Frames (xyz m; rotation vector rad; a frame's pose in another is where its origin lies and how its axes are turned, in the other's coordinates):
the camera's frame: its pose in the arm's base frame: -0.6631 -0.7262 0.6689 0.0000 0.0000 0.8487
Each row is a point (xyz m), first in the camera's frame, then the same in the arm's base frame.
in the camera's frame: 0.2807 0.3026 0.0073
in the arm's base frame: -0.7046 -0.3156 0.6762
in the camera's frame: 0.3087 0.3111 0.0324
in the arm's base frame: -0.6925 -0.2889 0.7013
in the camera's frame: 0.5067 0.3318 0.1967
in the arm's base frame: -0.5772 -0.1267 0.8656
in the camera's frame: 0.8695 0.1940 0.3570
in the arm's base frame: -0.2340 0.0545 1.0259
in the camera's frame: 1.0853 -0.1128 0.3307
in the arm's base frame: 0.1389 0.0137 0.9996
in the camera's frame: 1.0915 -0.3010 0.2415
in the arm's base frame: 0.2842 -0.1061 0.9104
